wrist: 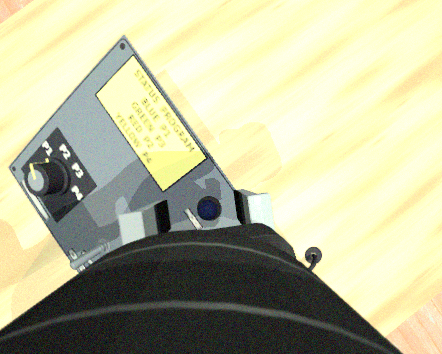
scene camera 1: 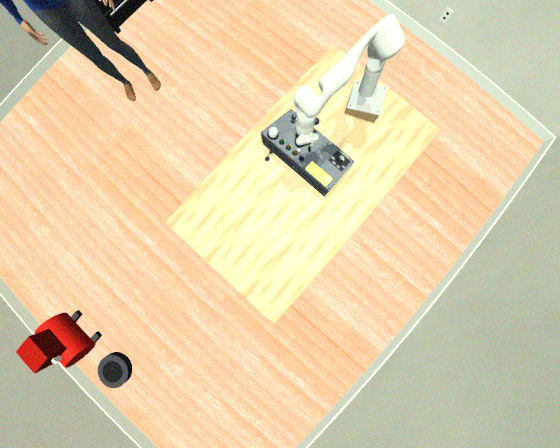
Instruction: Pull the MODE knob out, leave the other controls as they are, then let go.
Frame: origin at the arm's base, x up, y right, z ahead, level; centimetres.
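Seen in the pictures: gripper, fingertip midpoint: (wrist: 202, 209) (scene camera 1: 304, 152); arm's base, origin of the base link: (scene camera 1: 366, 90).
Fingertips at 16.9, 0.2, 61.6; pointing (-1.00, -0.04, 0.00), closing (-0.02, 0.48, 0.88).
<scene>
Offsets run from my fingertips to a thing's top centre, as dx, dy, dz. "*": to the spot under its first point.
The grey control panel (scene camera 1: 285, 124) (wrist: 82, 120) lies on the table. No MODE label is readable in these views. A round dark blue control @[* -9.1, +0.7, -0.1] (scene camera 1: 301, 158) (wrist: 208, 208) sits near the panel's long edge, with a small pale strip beside it. A black rotary knob @[-12.2, -15.4, -16.3] (scene camera 1: 341, 159) (wrist: 45, 179) with a yellow pointer stands on a dark plate marked P1 to P4. My gripper (scene camera 1: 309, 147) (wrist: 202, 209) is open and empty. In the wrist view its fingers stand apart on either side of the blue control. The gripper body hides the near part of the panel.
A yellow status card @[-9.6, -11.6, -0.3] (scene camera 1: 318, 173) (wrist: 152, 125) lies on the panel. A silver lever @[-11.8, -3.5, -17.4] (wrist: 90, 256) is left of the gripper. A white dome @[* -6.3, +20.9, -0.6] (scene camera 1: 273, 132) and a green button @[* -9.2, +14.5, -0.4] (scene camera 1: 282, 142) sit toward the panel's other end. A ball-ended lever @[* -22.9, +19.1, +8.3] (scene camera 1: 267, 158) (wrist: 313, 255) juts from the side.
</scene>
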